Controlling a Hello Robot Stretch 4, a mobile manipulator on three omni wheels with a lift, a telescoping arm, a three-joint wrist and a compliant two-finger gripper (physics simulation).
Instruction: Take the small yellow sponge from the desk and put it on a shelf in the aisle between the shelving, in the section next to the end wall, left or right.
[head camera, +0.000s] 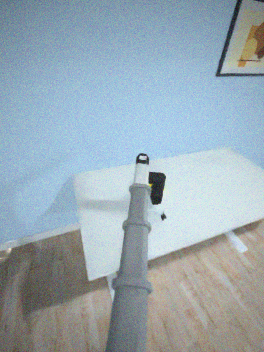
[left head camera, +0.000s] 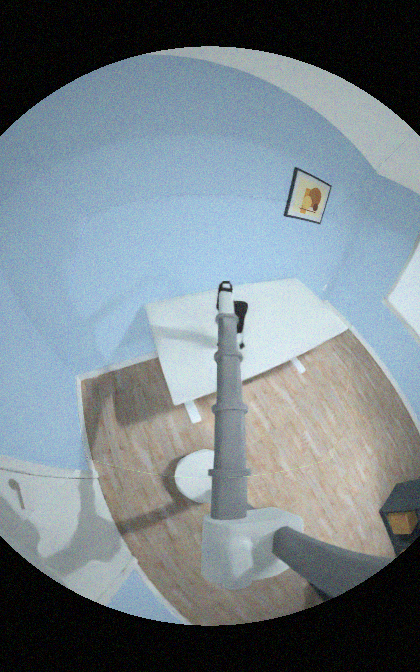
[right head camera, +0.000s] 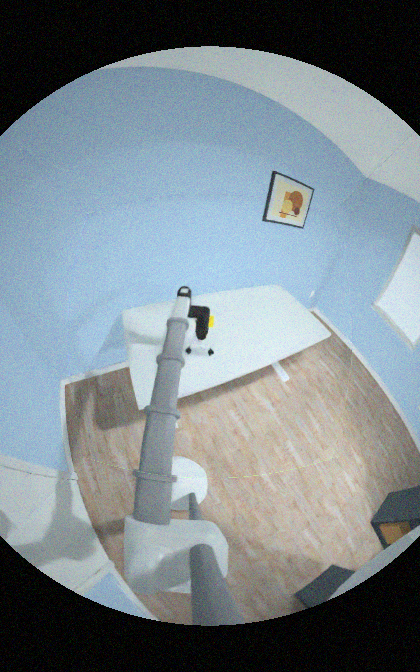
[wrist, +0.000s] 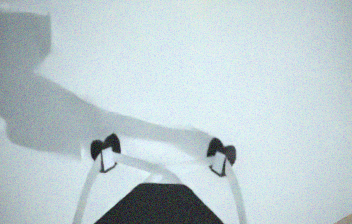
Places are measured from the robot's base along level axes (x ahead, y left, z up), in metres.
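Where they show: gripper, between the fingertips: (head camera: 152, 218) (wrist: 164, 148).
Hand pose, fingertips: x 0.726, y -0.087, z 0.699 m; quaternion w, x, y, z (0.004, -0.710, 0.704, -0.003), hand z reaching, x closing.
After its pixels a point has its place.
The small yellow sponge (head camera: 150, 185) @[x 0.971, y -0.070, z 0.734 m] (right head camera: 211, 321) lies on the white desk (head camera: 205, 190) @[x 1.018, y -0.464, z 0.692 m] (left head camera: 295, 320) (right head camera: 285, 320). It is mostly hidden behind the arm and the black wrist in the head view, and partly behind the black wrist in the right head view. It does not show in the wrist view. My gripper (right head camera: 200, 351) (wrist: 164, 148) @[x 0.726, y -0.087, z 0.699 m] is open and empty over the desk, its two dark fingertips well apart. In the right head view the fingertips are nearer the desk's front edge than the sponge. The shelf section by the end wall cannot be made out.
A dark grey unit (left head camera: 407, 495) (right head camera: 400, 505) holding an orange-brown box (left head camera: 402, 522) (right head camera: 395, 533) stands at the lower right. Another dark grey block (right head camera: 326, 584) is at the bottom right. A round white object (left head camera: 194, 477) (right head camera: 189, 480) is on the floor below the arm. A blue wall is behind the desk.
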